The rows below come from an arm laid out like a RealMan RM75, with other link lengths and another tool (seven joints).
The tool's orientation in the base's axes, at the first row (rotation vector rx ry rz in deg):
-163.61, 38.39, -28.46
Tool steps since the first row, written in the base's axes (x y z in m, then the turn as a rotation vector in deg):
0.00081, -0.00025, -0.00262, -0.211, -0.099, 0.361
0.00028, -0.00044, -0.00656, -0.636, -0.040, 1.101
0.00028, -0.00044, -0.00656, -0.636, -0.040, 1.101
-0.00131, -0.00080, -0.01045, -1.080, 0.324, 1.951
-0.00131, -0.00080, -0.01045, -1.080, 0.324, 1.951
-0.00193, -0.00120, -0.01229, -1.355, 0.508, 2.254
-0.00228, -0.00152, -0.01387, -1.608, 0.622, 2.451
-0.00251, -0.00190, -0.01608, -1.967, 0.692, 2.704
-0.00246, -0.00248, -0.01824, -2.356, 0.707, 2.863
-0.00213, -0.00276, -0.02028, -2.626, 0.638, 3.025
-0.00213, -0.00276, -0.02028, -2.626, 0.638, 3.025
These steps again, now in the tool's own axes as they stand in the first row. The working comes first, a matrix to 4 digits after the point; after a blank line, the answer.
The tool's axes in the first row as the columns of a matrix, in the base's axes (used below as rounded here):
0.8439, -0.4017, 0.3557
-0.4571, -0.8854, 0.0846
0.2809, -0.2340, -0.9308

0.00006, 0.00051, 0.00271, -0.031, 0.088, -0.419
-0.00141, 0.00181, 0.00617, -0.209, 0.033, -1.254
-0.00141, 0.00181, 0.00617, -0.209, 0.033, -1.254
-0.00368, 0.00368, 0.00919, -0.511, -0.310, -2.173
-0.00368, 0.00368, 0.00919, -0.511, -0.310, -2.173
-0.00453, 0.00471, 0.01065, -0.743, -0.433, -2.537
-0.00513, 0.00551, 0.01197, -0.953, -0.478, -2.801
-0.00577, 0.00645, 0.01391, -1.217, -0.455, -3.158
-0.00607, 0.00745, 0.01589, -1.507, -0.350, -3.443
-0.00623, 0.00804, 0.01789, -1.658, -0.218, -3.696
-0.00623, 0.00804, 0.01789, -1.658, -0.218, -3.696

